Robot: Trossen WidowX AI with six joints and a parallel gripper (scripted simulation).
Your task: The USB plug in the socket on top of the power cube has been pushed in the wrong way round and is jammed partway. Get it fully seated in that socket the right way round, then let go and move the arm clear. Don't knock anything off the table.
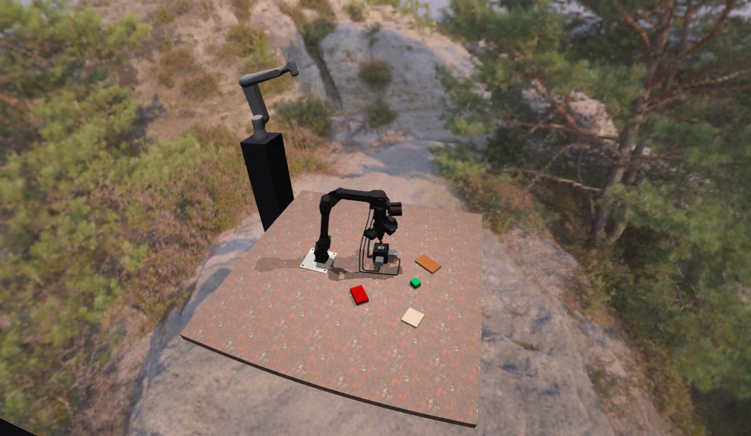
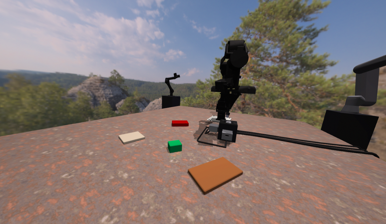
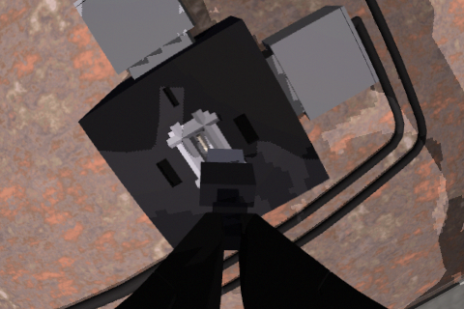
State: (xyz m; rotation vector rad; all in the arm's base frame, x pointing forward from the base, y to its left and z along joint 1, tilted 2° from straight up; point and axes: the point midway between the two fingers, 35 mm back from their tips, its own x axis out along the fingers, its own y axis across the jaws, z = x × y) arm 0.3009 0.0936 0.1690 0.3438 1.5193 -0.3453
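My gripper tip is 20 mm above the dark USB plug. From my gripper tip the other things lie so: USB socket 70 mm below, 10 mm to the left; green cube 220 mm ahead, 130 mm to the right, 120 mm below; brown plate 250 mm ahead, 130 mm below, 20 mm to the left.
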